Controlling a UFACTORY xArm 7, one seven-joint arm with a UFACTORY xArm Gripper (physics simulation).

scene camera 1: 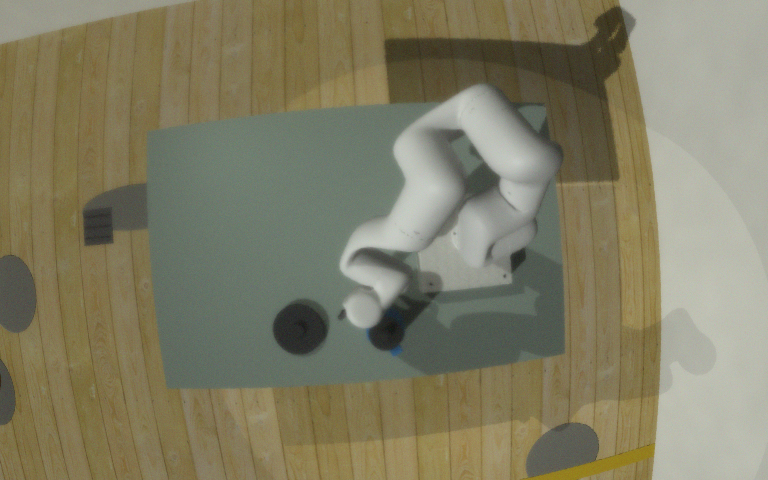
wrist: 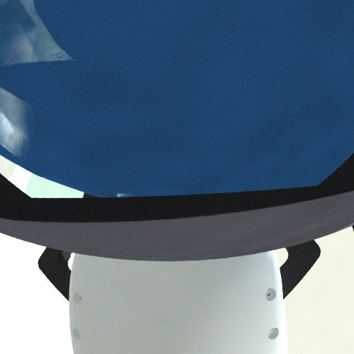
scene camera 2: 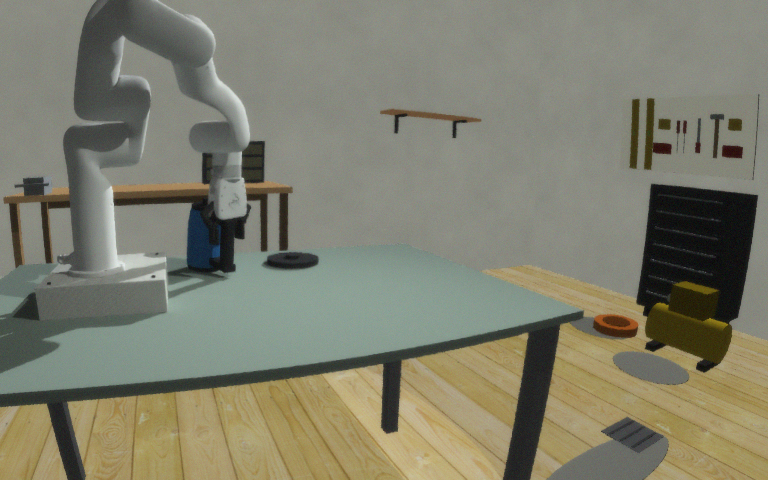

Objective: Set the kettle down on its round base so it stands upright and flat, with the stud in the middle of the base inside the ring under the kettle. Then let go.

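Note:
The blue kettle with a dark lid stands upright on the table, off its base; its blue body fills much of the wrist view. Its black handle stands upright on the side away from the arm's mount. The ring under the kettle is hidden. The round black base lies flat a little away, with its stud in the middle. My gripper is open and points down at the handle's upper part, one finger on either side. Its fingertips are hidden in the wrist view.
The green table carries the arm's white mounting block beside the kettle. A workbench stands behind the table. A yellow compressor and an orange ring are on the floor beyond it.

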